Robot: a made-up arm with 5 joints. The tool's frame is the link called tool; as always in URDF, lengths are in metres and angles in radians.
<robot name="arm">
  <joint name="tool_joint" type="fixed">
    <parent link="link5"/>
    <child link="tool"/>
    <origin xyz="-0.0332 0.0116 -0.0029" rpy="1.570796 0 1.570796"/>
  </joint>
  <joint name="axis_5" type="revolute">
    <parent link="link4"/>
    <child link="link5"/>
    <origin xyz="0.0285 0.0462 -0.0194"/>
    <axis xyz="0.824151 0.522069 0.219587"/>
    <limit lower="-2.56" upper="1.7" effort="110" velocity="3.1"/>
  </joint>
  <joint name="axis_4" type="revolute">
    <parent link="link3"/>
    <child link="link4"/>
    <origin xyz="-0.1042 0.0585 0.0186"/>
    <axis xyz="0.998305 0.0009 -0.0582"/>
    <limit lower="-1.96" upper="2.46" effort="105" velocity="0.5"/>
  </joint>
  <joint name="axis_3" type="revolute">
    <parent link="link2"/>
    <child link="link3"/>
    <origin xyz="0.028 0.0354 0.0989"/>
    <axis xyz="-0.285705 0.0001 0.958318"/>
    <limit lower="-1.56" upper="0.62" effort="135" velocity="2.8"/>
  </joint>
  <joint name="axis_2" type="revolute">
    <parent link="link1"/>
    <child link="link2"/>
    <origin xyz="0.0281 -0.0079 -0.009"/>
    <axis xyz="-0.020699 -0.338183 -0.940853"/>
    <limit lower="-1.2" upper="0.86" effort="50" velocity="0.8"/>
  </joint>
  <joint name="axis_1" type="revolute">
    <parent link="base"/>
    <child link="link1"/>
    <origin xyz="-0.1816 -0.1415 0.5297"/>
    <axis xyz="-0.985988 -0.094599 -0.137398"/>
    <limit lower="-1.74" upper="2.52" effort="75" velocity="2.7"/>
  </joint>
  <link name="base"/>
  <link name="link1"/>
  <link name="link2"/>
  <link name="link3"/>
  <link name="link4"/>
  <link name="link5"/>
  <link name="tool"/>
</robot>
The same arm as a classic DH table. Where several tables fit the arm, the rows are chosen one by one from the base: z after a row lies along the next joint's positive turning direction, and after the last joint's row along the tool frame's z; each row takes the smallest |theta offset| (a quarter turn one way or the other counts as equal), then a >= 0, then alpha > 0; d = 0 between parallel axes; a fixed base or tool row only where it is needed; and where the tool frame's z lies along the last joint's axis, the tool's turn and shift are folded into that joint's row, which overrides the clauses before.
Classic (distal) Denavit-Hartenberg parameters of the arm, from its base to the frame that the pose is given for. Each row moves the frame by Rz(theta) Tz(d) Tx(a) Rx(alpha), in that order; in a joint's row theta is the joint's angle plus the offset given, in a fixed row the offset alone. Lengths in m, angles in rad.
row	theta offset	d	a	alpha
base (fixed)	-1.4751	0.5566	0.1235	1.7086
axis_1	0.3473	0.1676	0.0056	1.3881
axis_2	-0.7735	-0.1253	0.0189	-2.6809
axis_3	-0.8631	-0.0262	-0.0586	-1.9188
axis_4	-1.0968	-0.1166	-0.0368	0.6259
axis_5	-0.0923	0.0733	-0.0072	-0.6021
tool (fixed)	-1.9689	-0.0471	0	0
Joint limits (rad, base to tool): -1.74..2.52 -1.2..0.86 -1.56..0.62 -1.96..2.46 -2.56..1.7

